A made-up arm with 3 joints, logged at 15 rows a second.
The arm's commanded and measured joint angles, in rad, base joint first. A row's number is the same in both.
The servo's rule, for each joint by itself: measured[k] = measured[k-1] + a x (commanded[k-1-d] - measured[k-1]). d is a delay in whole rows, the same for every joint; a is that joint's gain. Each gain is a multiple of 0.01, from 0.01 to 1. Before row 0 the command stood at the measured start. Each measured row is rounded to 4 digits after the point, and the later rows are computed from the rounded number. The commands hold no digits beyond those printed.
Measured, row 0:
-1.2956 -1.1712 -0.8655
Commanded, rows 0 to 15:
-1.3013 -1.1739 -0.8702
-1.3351 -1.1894 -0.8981
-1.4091 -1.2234 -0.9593
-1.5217 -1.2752 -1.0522
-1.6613 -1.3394 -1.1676
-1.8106 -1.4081 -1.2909
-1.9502 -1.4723 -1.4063
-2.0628 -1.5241 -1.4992
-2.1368 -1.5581 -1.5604
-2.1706 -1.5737 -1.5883
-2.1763 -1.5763 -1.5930
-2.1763 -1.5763 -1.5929
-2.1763 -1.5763 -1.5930
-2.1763 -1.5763 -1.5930
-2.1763 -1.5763 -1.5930
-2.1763 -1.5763 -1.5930
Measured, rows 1 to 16:
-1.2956 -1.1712 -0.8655
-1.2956 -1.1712 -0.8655
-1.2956 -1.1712 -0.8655
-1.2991 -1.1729 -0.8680
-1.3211 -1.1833 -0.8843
-1.3748 -1.2086 -0.9248
-1.4644 -1.2506 -0.9936
-1.5845 -1.3065 -1.0876
-1.7224 -1.3705 -1.1974
-1.8614 -1.4346 -1.3102
-1.9843 -1.4910 -1.4123
-2.0773 -1.5333 -1.4923
-2.1342 -1.5588 -1.5441
-2.1599 -1.5698 -1.5705
-2.1699 -1.5739 -1.5826
-2.1738 -1.5754 -1.5882
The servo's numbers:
d 3
a 0.61 0.63 0.54

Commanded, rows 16 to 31:
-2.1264 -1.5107 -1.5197
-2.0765 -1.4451 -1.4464
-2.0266 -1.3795 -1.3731
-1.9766 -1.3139 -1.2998
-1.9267 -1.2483 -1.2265
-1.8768 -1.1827 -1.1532
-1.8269 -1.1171 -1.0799
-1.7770 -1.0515 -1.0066
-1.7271 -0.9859 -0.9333
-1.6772 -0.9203 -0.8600
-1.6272 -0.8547 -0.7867
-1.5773 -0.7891 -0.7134
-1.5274 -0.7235 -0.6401
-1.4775 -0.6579 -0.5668
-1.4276 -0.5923 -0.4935
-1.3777 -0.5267 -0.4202
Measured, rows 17 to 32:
-2.1753 -1.5760 -1.5908
-2.1759 -1.5762 -1.5920
-2.1761 -1.5763 -1.5925
-2.1458 -1.5350 -1.5532
-2.1035 -1.4784 -1.4955
-2.0566 -1.4161 -1.4294
-2.0078 -1.3517 -1.3594
-1.9583 -1.2866 -1.2876
-1.9086 -1.2211 -1.2150
-1.8588 -1.1556 -1.1420
-1.8089 -1.0900 -1.0689
-1.7590 -1.0244 -0.9957
-1.7091 -0.9588 -0.9224
-1.6591 -0.8932 -0.8491
-1.6092 -0.8276 -0.7758
-1.5593 -0.7620 -0.7025

